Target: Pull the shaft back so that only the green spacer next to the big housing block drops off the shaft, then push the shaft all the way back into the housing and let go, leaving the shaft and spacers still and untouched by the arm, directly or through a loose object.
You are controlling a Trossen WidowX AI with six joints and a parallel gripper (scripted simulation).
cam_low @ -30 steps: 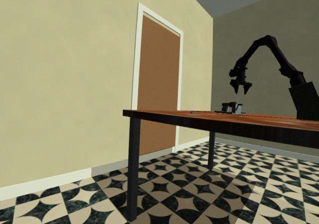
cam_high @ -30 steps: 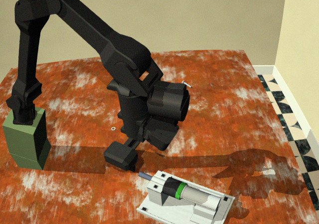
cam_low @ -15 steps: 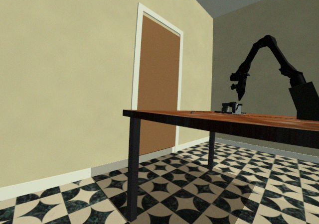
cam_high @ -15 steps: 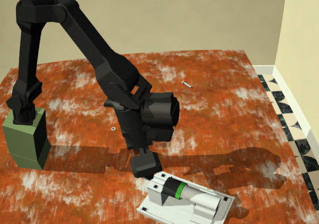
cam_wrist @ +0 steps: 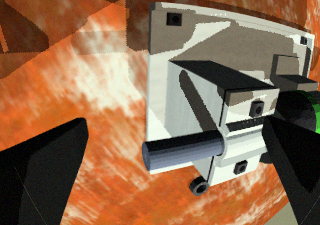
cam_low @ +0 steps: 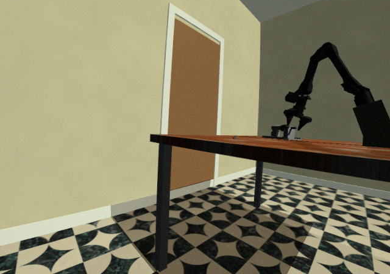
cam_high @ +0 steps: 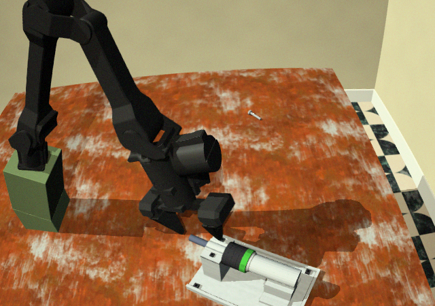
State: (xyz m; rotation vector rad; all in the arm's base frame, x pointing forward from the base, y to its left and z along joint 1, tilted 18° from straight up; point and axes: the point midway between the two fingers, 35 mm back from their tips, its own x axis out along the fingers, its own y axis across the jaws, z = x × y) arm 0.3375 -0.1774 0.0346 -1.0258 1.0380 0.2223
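My gripper is now 6 cm to the left of the dark shaft, 4 cm short of it and 3 cm above it. The rest, counted from my hand: fixture 10 cm to the right, 9 cm ahead, 6 cm below; green spacer 9 cm to the right, 8 cm ahead, 3 cm below.
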